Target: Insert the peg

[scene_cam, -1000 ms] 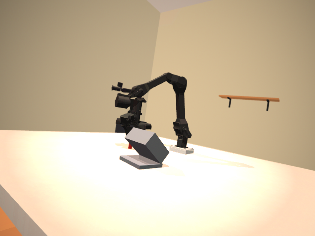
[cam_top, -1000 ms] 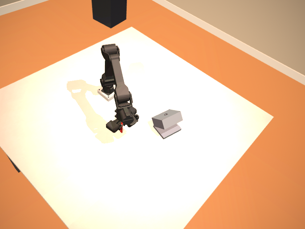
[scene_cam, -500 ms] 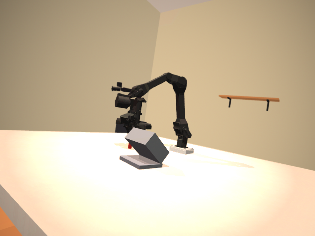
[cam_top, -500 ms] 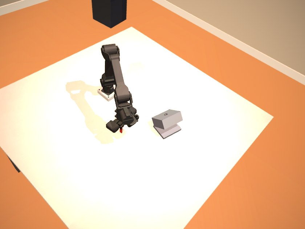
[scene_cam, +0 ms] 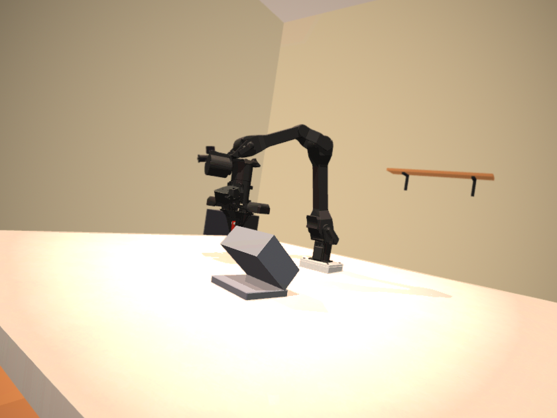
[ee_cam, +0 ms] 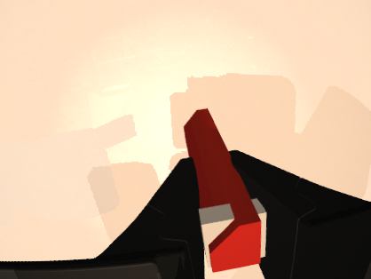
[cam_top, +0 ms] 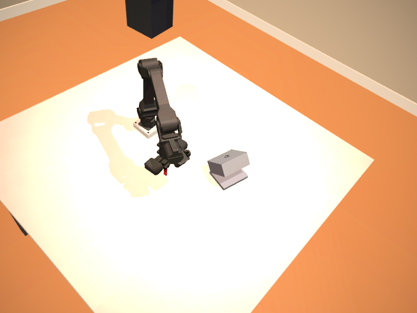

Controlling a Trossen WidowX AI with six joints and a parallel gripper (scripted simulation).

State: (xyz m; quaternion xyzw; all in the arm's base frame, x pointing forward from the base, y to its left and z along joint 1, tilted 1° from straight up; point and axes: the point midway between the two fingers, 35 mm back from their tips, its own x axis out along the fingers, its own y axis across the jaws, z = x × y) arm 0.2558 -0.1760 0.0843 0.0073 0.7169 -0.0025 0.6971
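Now: the grey sloped panel 200 mm to the left of my gripper tip, 170 mm ahead of it and 10 mm below it. Also, from my gripper tip: grey base plate: 190 mm to the left, 190 mm ahead, 70 mm below; red peg: 20 mm above.
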